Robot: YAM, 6 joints.
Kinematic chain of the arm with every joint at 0, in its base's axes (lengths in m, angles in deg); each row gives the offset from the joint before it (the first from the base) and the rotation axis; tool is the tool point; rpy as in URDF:
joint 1: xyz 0 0 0.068 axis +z
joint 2: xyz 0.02 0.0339 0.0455 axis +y
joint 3: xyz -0.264 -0.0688 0 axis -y
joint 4: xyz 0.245 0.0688 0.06 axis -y
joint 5: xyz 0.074 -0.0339 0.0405 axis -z
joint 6: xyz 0.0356 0 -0.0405 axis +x
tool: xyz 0 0 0 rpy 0 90 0
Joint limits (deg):
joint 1: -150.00..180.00
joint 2: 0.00..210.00
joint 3: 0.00..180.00
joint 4: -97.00..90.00
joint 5: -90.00..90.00
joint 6: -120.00..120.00
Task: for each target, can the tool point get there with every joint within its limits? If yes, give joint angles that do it. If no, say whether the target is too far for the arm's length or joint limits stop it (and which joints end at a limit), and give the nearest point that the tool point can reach.
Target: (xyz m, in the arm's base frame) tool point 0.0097 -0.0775 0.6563
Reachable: yes | joints 87.19 47.36 113.34 3.82 22.19 -28.70
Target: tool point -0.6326 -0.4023 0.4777
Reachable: no: too far | nearest point -0.4894 -0.3112 0.3930 | short by 0.190 m
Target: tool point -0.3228 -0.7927 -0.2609
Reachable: no: too far | nearest point -0.2230 -0.5475 -0.1423 | short by 0.290 m
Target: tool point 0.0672 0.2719 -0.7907
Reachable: no: too far | nearest point 0.0632 0.2557 -0.3800 | short by 0.411 m
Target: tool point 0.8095 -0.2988 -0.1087
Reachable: no: too far | nearest point 0.5865 -0.2165 -0.0460 | short by 0.246 m
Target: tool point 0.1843 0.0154 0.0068
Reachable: yes | joints 12.39 137.11 47.27 -65.57 43.52 -74.11
